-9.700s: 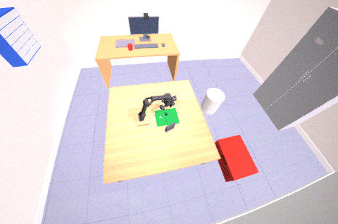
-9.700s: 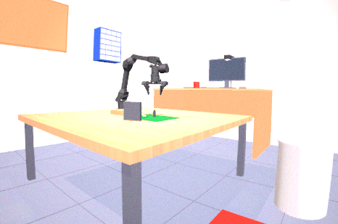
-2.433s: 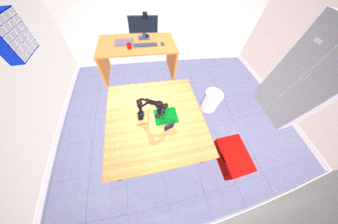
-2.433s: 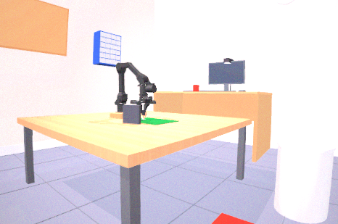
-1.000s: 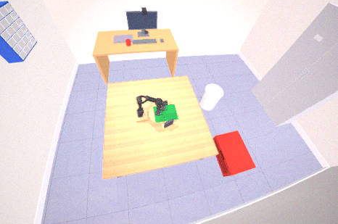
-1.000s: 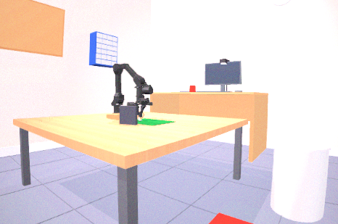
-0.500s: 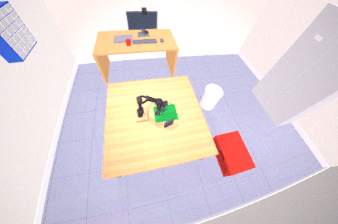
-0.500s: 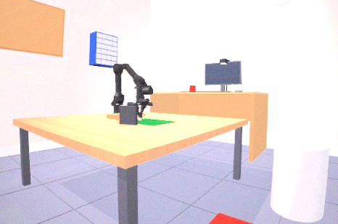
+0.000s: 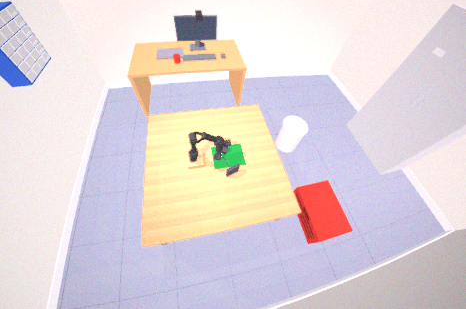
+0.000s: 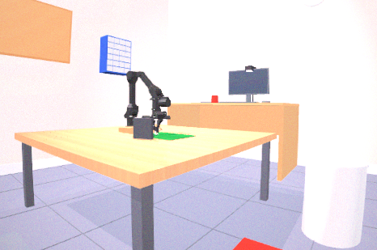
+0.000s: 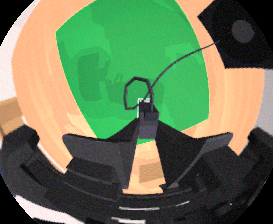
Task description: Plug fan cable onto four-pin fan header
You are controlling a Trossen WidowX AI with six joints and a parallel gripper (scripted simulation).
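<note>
Now: the small dark plug 1 cm ahead of my gripper tip and 1 cm above it. From my gripper tip the other things lie so: green board: 9 cm ahead, 4 cm below, 2 cm to the right; dark fan: 19 cm to the right, 8 cm ahead, 3 cm above.
</note>
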